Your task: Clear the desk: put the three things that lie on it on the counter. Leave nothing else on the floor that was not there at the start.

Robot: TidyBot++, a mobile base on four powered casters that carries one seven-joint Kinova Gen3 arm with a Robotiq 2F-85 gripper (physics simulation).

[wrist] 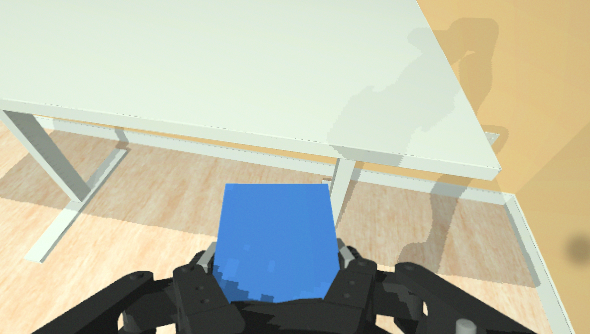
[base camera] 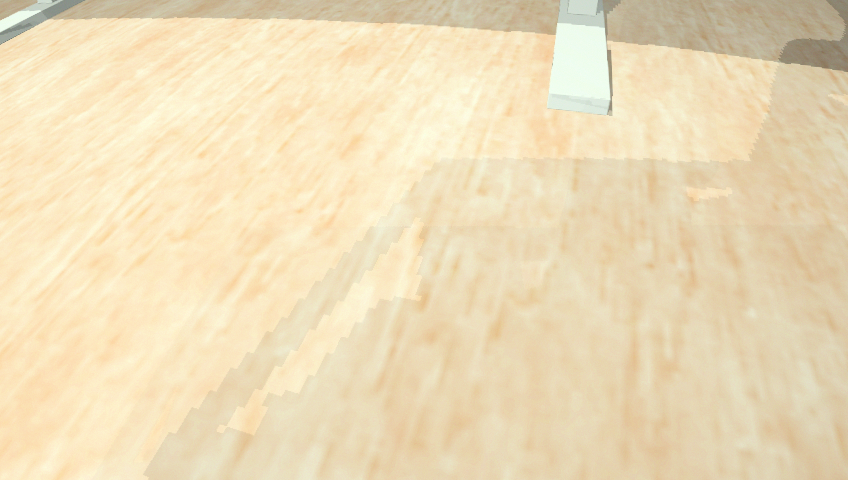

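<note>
A blue block is held between the fingers of my gripper in the wrist view, which is shut on it. The block hides what lies straight behind it. The white desk fills the upper part of the wrist view, and its front edge runs across above the block. The block shows in front of the desk's near edge, over the floor in that view. No things show on the visible part of the desk top. The counter does not show in either view.
A white desk foot lies on the floor at the upper right of the base camera view. Another desk foot and a slanting leg stand at the left in the wrist view. A tan wall is at the right, with a white skirting board.
</note>
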